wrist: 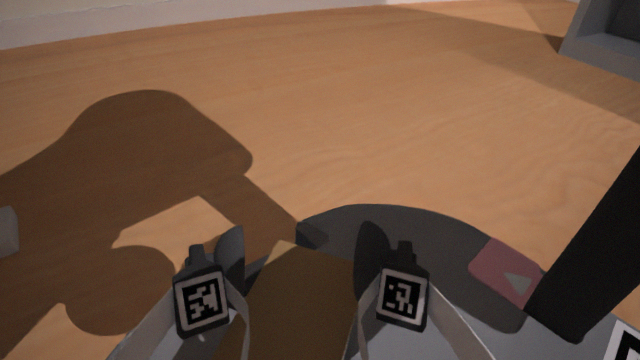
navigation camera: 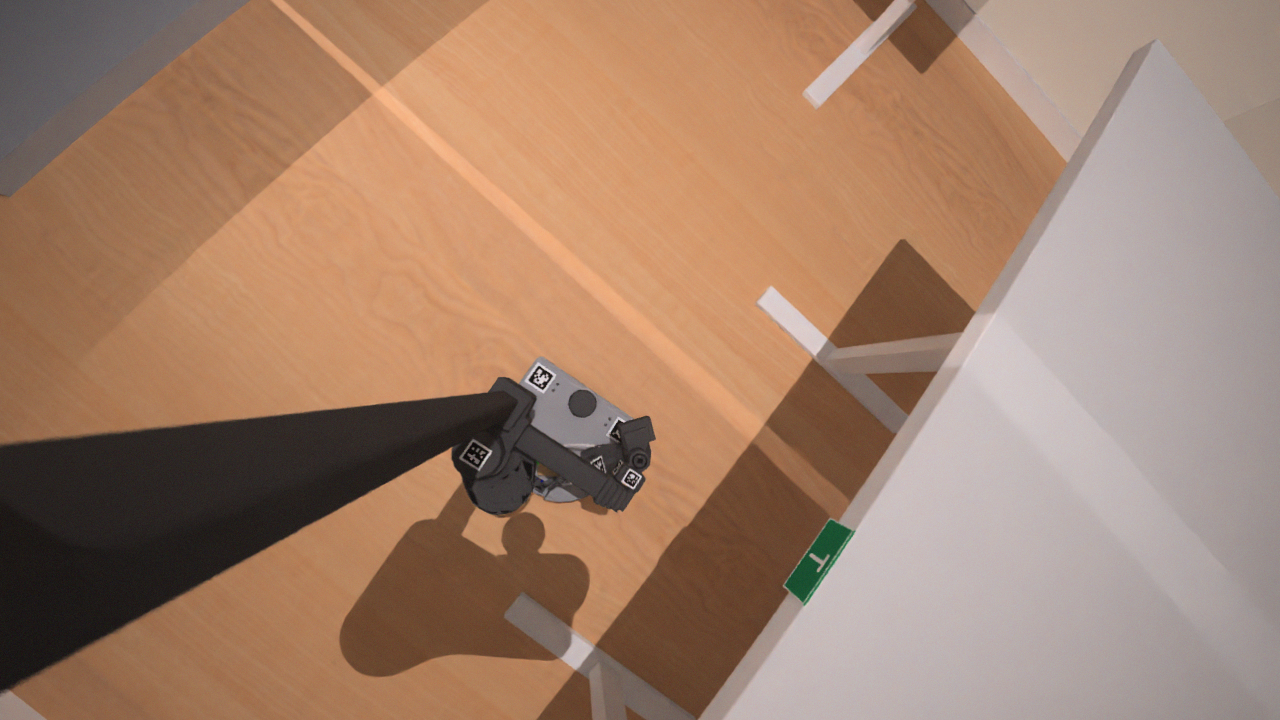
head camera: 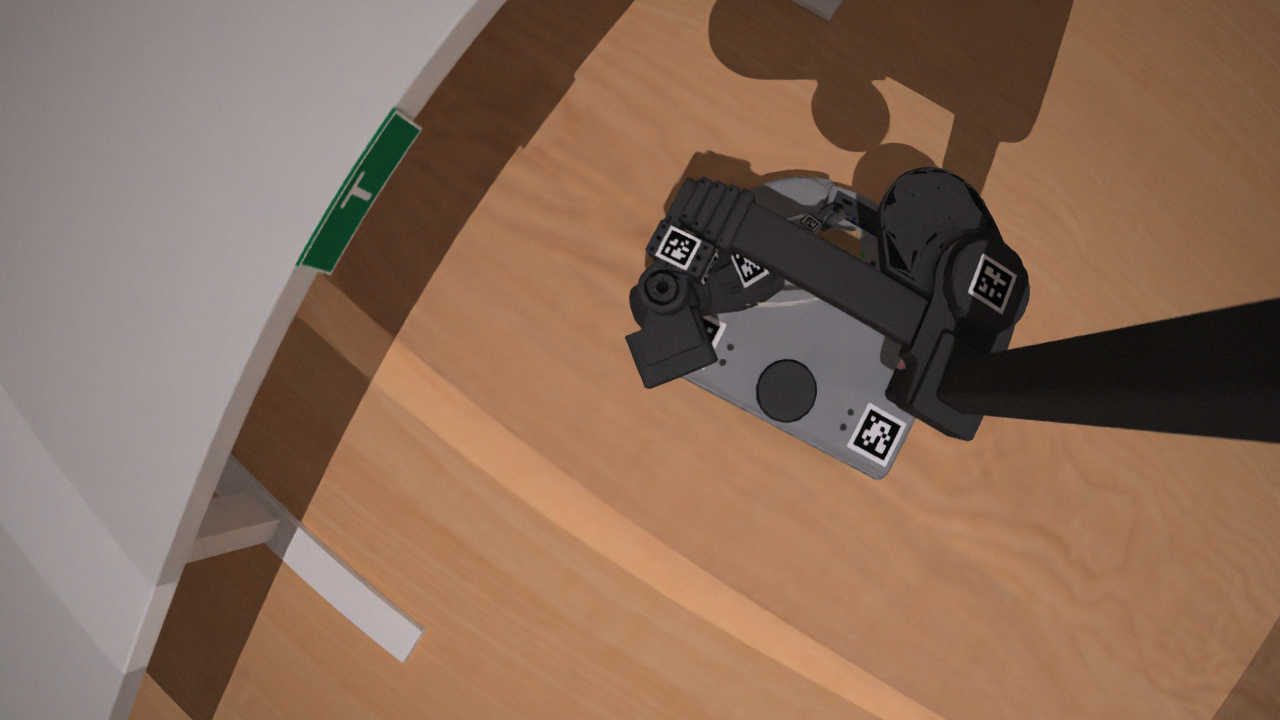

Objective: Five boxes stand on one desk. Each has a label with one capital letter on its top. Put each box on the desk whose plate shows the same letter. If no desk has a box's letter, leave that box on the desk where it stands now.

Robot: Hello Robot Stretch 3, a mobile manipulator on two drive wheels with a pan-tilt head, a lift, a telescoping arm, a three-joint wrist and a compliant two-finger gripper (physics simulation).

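My gripper (wrist: 304, 251) (head camera: 716, 259) (navigation camera: 613, 470) is folded in low over my own grey base (head camera: 805, 393) (navigation camera: 582, 403). Its fingers are shut on a brown box (wrist: 298, 302), which fills the gap between them in the wrist view. The box's top label does not show, and the wrist hides the box in the head and navigation views. A green plate with a white T (head camera: 357, 192) (navigation camera: 817, 560) sits on the edge of a white desk (head camera: 133, 223) (navigation camera: 973, 580), a short way from my base.
Pale desk feet lie on the wooden floor: one foot (head camera: 353, 595) (navigation camera: 819, 340) near the T plate, another (navigation camera: 547, 623) beside my shadow, a third (navigation camera: 857, 50) farther off. A grey object (wrist: 600, 40) shows at the wrist view's top right.
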